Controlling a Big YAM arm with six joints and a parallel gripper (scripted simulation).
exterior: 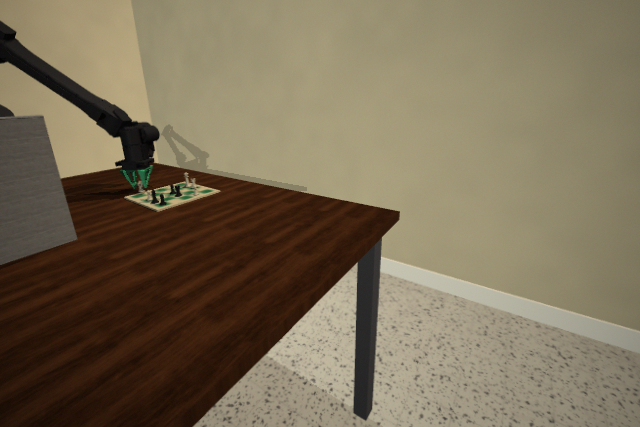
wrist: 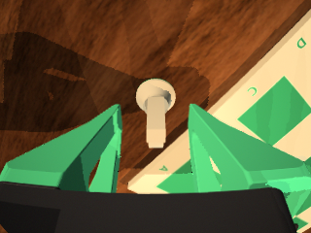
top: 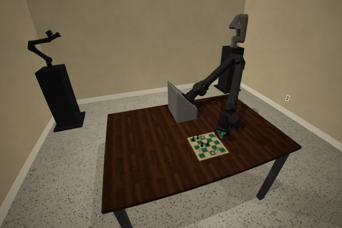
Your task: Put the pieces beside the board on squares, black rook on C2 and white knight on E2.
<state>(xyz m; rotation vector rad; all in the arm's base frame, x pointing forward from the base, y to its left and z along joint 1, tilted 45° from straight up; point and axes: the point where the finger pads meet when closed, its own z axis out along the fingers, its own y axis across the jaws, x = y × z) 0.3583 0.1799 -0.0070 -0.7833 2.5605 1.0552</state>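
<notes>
Now: the white knight 10 mm below my hand. From my hand the other things lie so: black rook: 30 mm ahead, 180 mm to the right; then green-and-cream chessboard: 30 mm ahead, 140 mm to the right, 20 mm below.
</notes>
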